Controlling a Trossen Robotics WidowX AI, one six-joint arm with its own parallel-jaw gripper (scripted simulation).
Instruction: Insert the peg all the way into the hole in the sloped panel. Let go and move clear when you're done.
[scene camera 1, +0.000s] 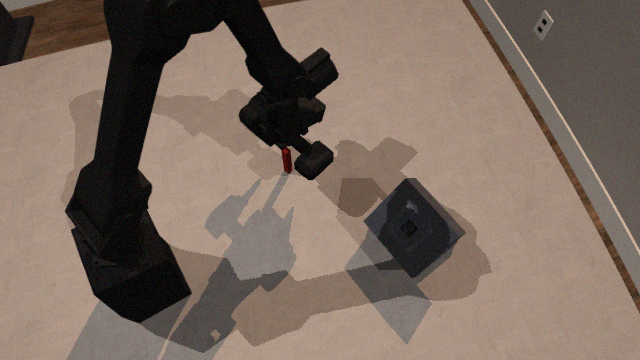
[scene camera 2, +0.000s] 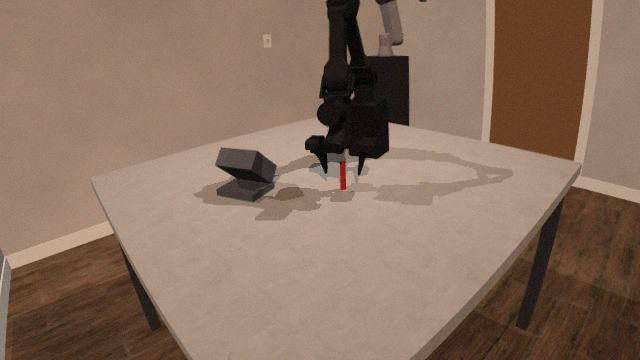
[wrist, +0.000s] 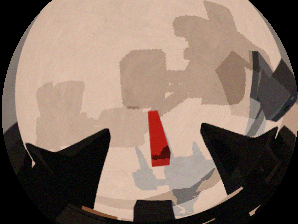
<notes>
In view: the gripper (scene camera 1: 287, 159) and a red peg (wrist: 160, 153).
The gripper is seen too in scene camera 2 (scene camera 2: 342, 174) and in the wrist view (wrist: 156, 131).
</notes>
